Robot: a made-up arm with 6 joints.
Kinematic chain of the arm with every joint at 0, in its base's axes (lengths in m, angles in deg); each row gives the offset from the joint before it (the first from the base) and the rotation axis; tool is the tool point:
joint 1: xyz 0 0 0.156 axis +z
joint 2: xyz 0 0.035 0 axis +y
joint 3: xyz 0 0 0.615 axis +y
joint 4: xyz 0 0 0.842 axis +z
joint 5: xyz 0 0 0 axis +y
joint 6: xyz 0 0 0.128 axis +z
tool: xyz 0 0 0
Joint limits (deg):
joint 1: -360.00..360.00
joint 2: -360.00..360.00
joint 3: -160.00..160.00
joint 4: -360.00..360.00
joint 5: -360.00..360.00
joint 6: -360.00..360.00
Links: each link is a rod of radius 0.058 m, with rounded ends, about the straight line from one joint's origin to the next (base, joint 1, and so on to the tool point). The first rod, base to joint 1, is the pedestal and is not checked.
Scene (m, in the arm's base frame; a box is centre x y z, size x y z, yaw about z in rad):
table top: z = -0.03
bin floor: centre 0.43 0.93 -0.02 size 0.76 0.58 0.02 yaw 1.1
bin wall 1: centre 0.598 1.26 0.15 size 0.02 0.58 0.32 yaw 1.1
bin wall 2: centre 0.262 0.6 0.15 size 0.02 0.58 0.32 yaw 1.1
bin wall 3: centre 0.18 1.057 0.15 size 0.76 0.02 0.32 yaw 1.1
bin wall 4: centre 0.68 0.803 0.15 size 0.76 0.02 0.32 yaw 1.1
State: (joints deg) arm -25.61 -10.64 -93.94 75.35 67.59 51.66
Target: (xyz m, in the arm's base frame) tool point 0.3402 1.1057 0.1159
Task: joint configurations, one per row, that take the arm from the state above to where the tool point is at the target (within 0.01 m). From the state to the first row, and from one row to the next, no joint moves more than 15 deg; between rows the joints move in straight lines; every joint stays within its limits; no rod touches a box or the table.
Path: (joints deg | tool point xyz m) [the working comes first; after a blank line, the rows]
Joints at the target: 65.77 47.61 71.06 58.61 96.80 51.66
Straight joint move there: clear.

1: -17.99 -5.79 -80.19 73.95 70.02 51.66 | -0.8506 0.4346 0.8631
2: -10.38 -0.93 -66.44 72.56 72.46 51.66 | -0.7682 0.2947 1.1435
3: -2.76 3.92 -52.69 71.16 74.89 51.66 | -0.5820 0.1802 1.3765
4: 4.85 8.78 -38.94 69.77 77.33 51.66 | -0.3177 0.1258 1.5378
5: 12.47 13.63 -25.19 68.37 79.76 51.66 | -0.0161 0.1522 1.6102
6: 20.08 18.48 -11.44 66.98 82.19 51.66 | 0.2762 0.2625 1.5861
7: 27.70 23.34 2.31 65.58 84.63 51.66 | 0.5149 0.4409 1.4677
8: 35.31 28.19 16.06 64.19 87.06 51.66 | 0.6661 0.6557 1.2670
9: 42.93 33.04 29.81 62.79 89.50 51.66 | 0.7130 0.8665 1.0042
10: 50.54 37.90 43.56 61.40 91.93 51.66 | 0.6586 1.0319 0.7051
11: 58.16 42.75 57.31 60.00 94.37 51.66 | 0.5230 1.1181 0.3994
12: 65.77 47.61 71.06 58.61 96.80 51.66 | 0.3403 1.1057 0.1158

